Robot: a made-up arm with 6 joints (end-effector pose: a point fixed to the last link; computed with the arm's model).
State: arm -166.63 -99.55 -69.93 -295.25 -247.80 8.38
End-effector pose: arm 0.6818 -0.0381 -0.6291 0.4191 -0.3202 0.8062 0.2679
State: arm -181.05 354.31 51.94 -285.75 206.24 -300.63
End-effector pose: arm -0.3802 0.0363 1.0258 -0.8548 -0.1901 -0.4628 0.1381
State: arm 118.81 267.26 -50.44 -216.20 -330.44 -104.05
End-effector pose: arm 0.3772 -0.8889 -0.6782 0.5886 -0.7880 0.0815 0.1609
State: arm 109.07 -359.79 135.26 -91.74 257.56 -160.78
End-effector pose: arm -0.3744 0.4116 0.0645 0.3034 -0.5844 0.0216 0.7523
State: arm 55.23 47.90 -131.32 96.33 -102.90 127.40
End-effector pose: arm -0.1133 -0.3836 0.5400 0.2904 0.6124 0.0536 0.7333
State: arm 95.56 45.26 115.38 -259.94 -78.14 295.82
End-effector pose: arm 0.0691 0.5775 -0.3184 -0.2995 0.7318 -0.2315 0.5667
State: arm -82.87 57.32 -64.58 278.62 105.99 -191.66
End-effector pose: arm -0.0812 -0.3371 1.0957 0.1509 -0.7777 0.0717 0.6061
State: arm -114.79 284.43 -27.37 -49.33 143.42 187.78
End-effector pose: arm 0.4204 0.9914 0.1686 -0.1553 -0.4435 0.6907 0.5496
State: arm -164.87 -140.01 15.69 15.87 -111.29 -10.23
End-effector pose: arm 0.7641 0.2056 -0.7580 -0.8581 -0.1770 0.4674 0.1173
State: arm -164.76 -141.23 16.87 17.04 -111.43 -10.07
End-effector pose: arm 0.7554 0.2081 -0.7635 -0.8565 -0.1752 0.4689 0.1262
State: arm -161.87 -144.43 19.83 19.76 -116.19 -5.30
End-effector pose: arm 0.7144 0.2419 -0.7669 -0.8346 -0.1602 0.5145 0.1144
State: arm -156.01 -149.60 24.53 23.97 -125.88 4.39
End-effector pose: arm 0.6387 0.2976 -0.7637 -0.7847 -0.1370 0.6013 0.0622
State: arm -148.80 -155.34 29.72 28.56 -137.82 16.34
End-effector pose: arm 0.5520 0.3468 -0.7519 0.7139 0.1195 -0.6891 0.0355
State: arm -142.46 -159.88 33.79 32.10 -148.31 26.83
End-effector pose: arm 0.4844 0.3764 -0.7374 0.6451 0.1140 -0.7413 0.1460
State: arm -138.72 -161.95 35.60 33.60 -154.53 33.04
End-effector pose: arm 0.4516 0.3911 -0.7271 0.6031 0.1140 -0.7575 0.2224
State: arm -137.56 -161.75 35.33 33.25 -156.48 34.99
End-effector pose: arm 0.4470 0.3988 -0.7222 0.5911 0.1128 -0.7575 0.2531
